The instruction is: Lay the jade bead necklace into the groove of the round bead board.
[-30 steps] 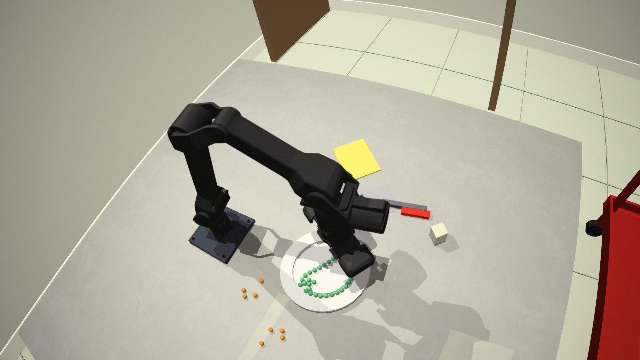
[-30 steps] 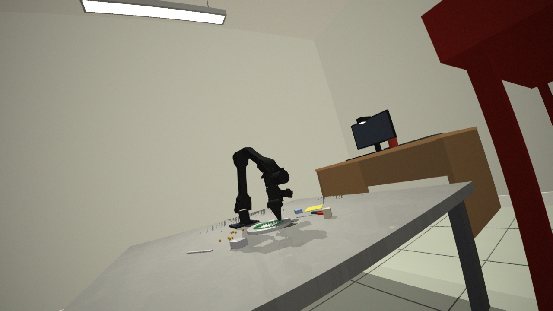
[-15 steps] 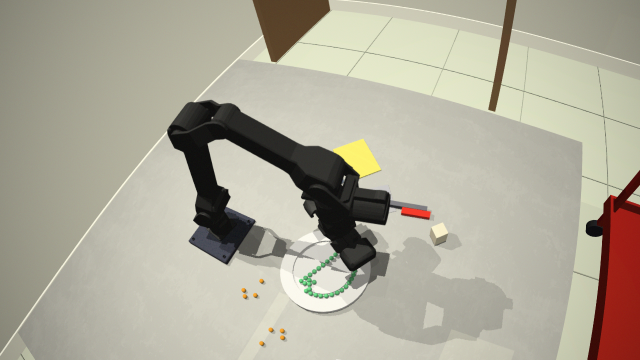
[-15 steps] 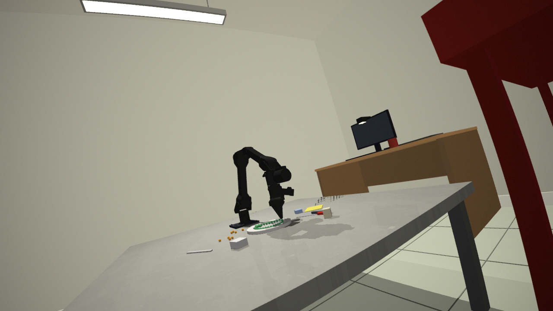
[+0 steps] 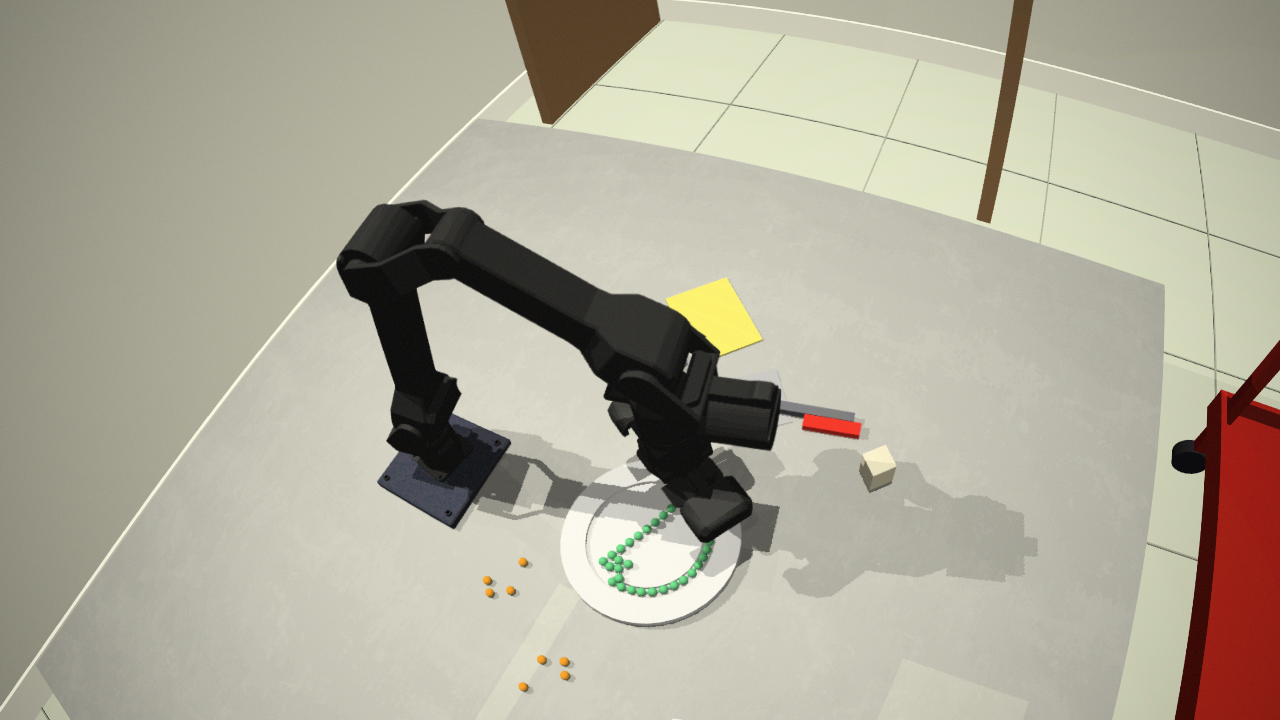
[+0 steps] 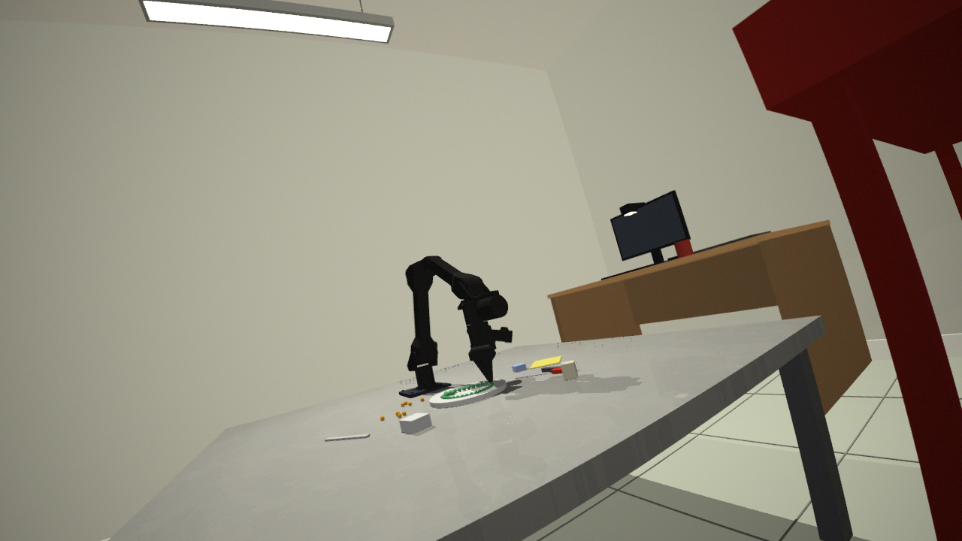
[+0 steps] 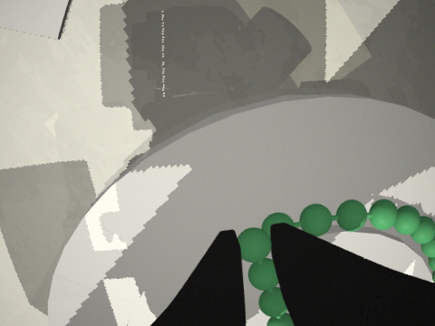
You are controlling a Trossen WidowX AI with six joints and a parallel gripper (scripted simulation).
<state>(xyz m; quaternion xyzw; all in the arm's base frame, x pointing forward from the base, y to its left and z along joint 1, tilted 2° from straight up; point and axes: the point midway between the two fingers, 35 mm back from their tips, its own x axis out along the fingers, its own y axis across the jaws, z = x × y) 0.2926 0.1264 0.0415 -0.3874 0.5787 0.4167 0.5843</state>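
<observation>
Now: the inner disc 70 mm to the right of my gripper tip and 10 mm below it. The rest, counted from my gripper tip: grey sheet (20 mm behind, 140 mm to the left, 20 mm below); red bar (70 mm ahead, 170 mm to the left, 10 mm below); bead board (70 mm to the right, 10 mm below).
</observation>
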